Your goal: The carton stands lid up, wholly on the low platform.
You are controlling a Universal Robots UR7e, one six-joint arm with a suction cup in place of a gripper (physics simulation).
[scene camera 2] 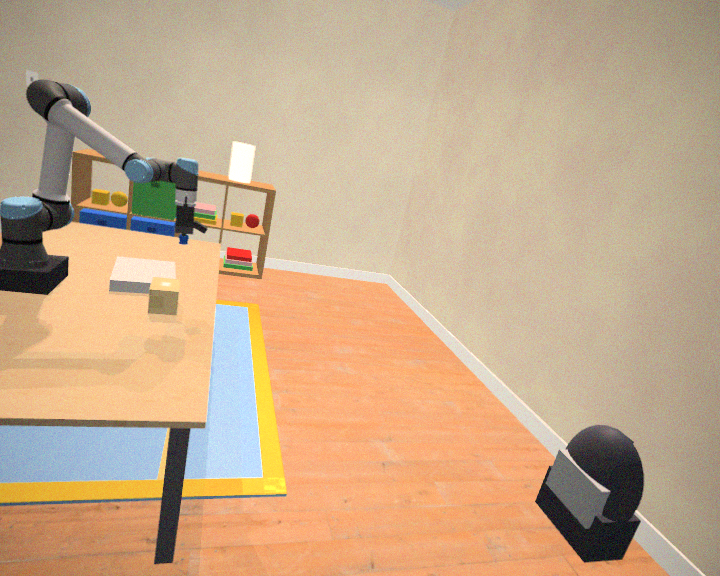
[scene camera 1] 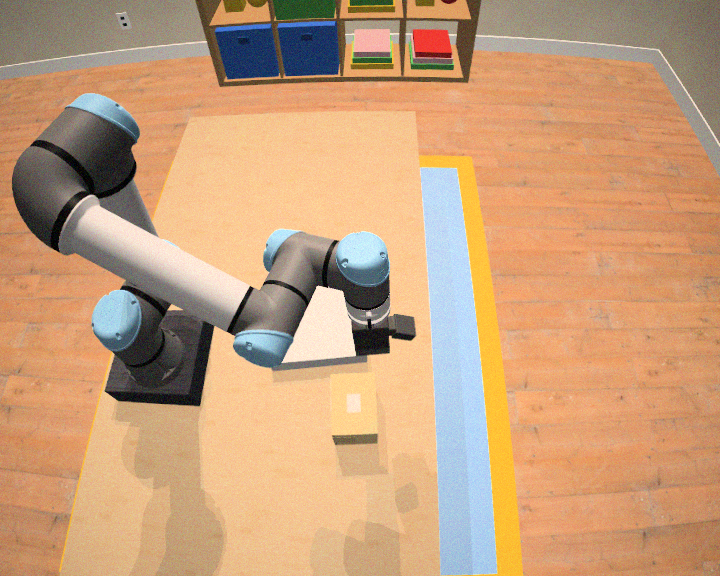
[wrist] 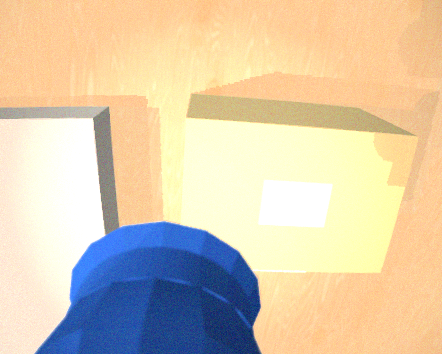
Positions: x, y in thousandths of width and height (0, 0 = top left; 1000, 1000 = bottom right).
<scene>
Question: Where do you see a low white platform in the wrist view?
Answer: At 148, 547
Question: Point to a tan carton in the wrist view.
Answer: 671, 530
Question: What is the suction cup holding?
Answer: Nothing.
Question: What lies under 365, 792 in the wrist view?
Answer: The suction cup.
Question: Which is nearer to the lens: the tan carton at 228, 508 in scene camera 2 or the low white platform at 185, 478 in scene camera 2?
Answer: The tan carton.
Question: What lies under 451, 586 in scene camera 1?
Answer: A low white platform.
</scene>
